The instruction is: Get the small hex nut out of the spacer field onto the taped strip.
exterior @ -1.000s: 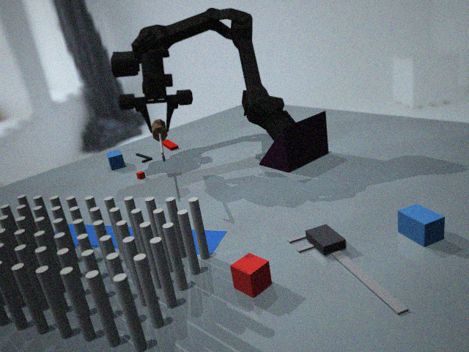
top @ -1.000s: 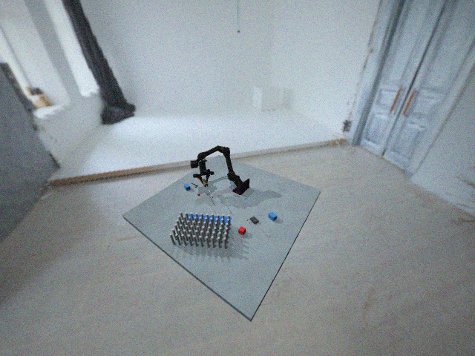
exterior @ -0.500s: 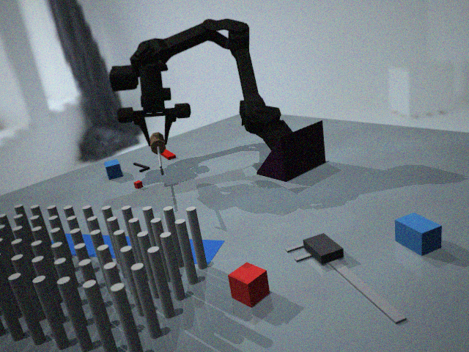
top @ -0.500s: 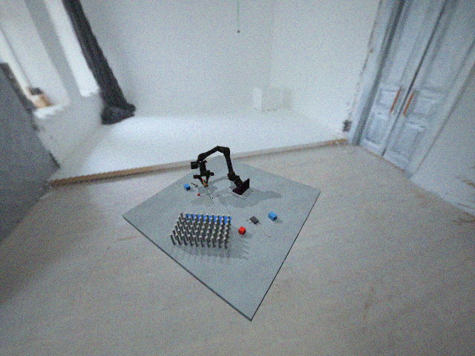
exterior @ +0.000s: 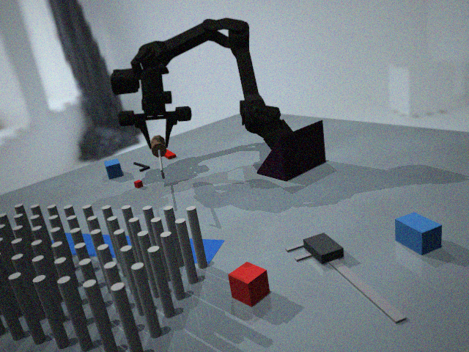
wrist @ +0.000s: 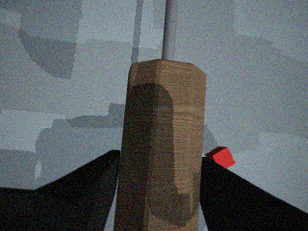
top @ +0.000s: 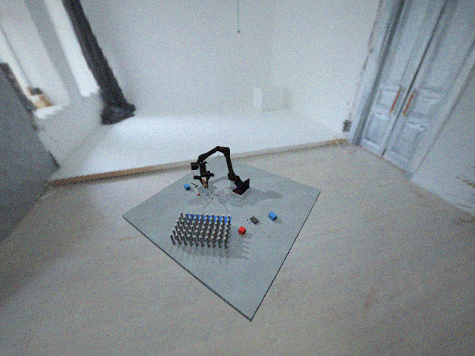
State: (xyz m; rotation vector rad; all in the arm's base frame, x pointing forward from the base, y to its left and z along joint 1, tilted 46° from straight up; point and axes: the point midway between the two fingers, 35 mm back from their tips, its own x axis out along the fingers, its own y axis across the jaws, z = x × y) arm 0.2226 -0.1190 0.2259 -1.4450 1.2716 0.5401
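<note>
Now: the small red cube 7 cm ahead of my gripper tip, 3 cm to the right of it and 9 cm below it. Round my gripper tip: red-handled tool 12 cm behind, 27 cm to the right, 9 cm below; then L-shaped piece 1 cm behind, 17 cm to the right, 9 cm below; then blue taped strip 22 cm ahead, 26 cm to the left, 9 cm below.
</note>
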